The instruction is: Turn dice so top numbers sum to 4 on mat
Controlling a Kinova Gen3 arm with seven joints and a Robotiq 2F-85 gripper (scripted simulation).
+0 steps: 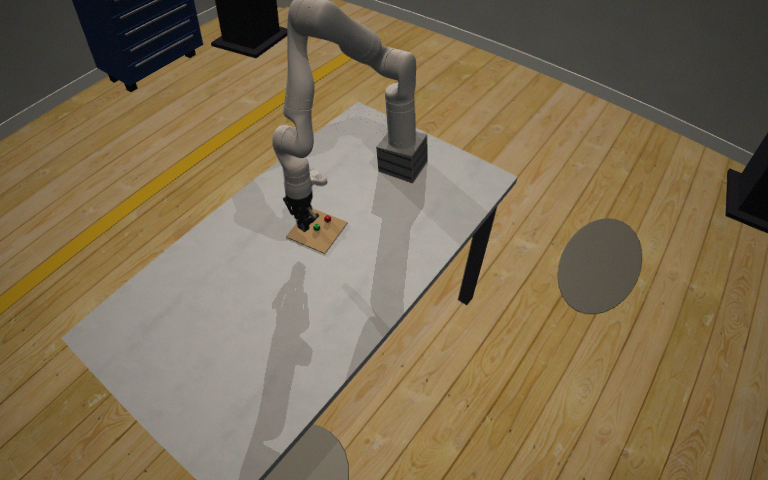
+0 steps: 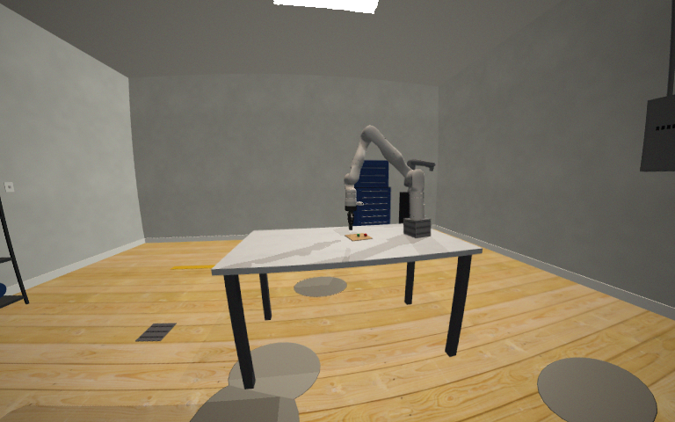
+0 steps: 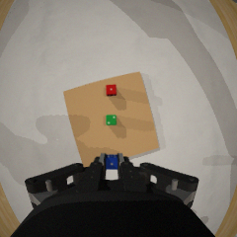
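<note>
My hand is 50 mm past the green die, 10 mm to the right of it and 60 mm above it. Round my hand: blue die 10 mm below; tan mat 50 mm behind, 10 mm to the left, 70 mm below; red die 100 mm behind, 20 mm to the left, 60 mm below.
</note>
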